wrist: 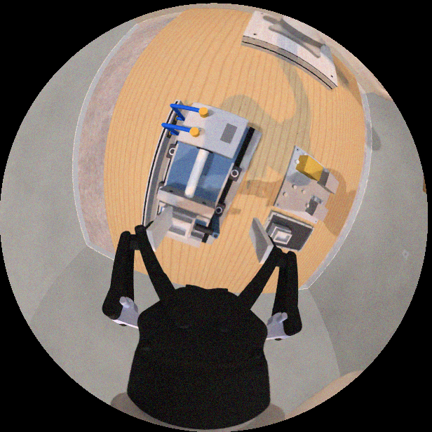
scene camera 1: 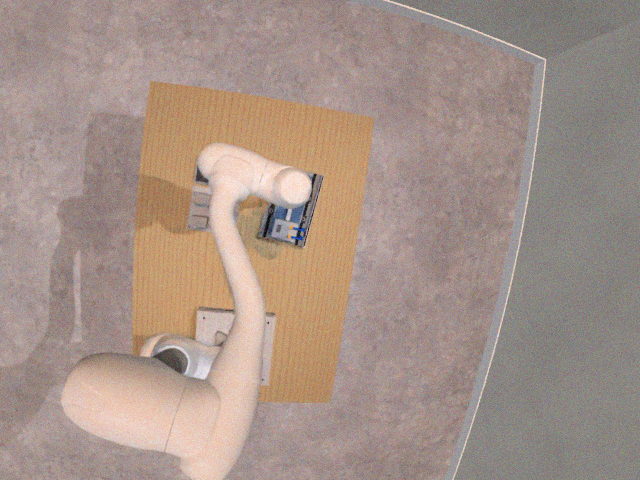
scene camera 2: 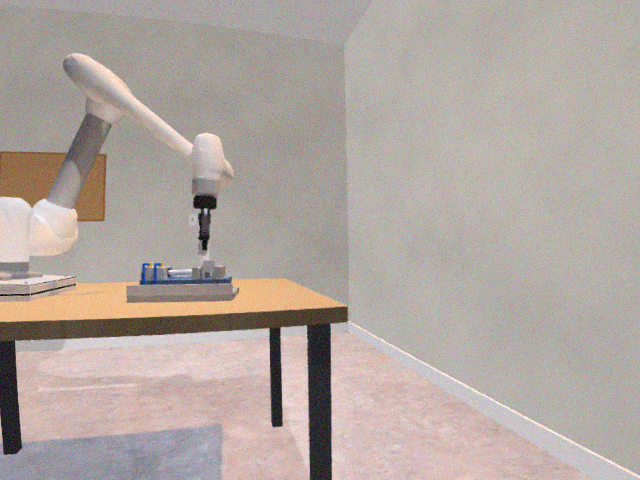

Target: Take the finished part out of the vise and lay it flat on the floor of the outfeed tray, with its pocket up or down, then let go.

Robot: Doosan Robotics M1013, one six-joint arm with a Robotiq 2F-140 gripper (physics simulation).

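Observation:
The vise has a blue bed, a white rod and grey jaws. A light grey part sits between the jaws; its pocket is hard to make out. My gripper is open and empty, pointing down above the jaw end of the vise. In the wrist view its left pad overlaps the part's side and its right pad stands over to the right. The dark-floored tray, seemingly the outfeed tray, holds a light square piece. The arm hides much of the tray in scene camera 1.
A grey fixture plate with pins and a yellow block adjoins the tray. Blue hoses rise at the vise's other end. The robot's base plate stands farther along the table.

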